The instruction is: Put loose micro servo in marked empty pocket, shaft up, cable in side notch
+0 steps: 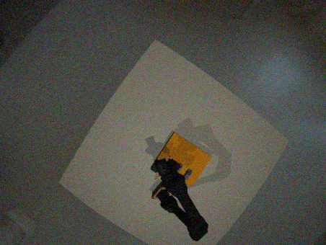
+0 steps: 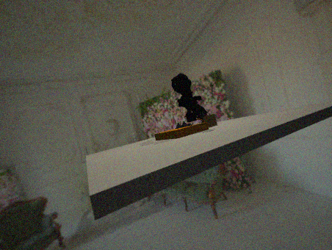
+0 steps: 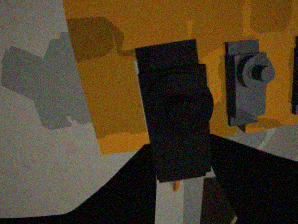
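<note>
My gripper tip is 120 mm short of the orange deck, 100 mm above it and 70 mm to the left of it.
</note>
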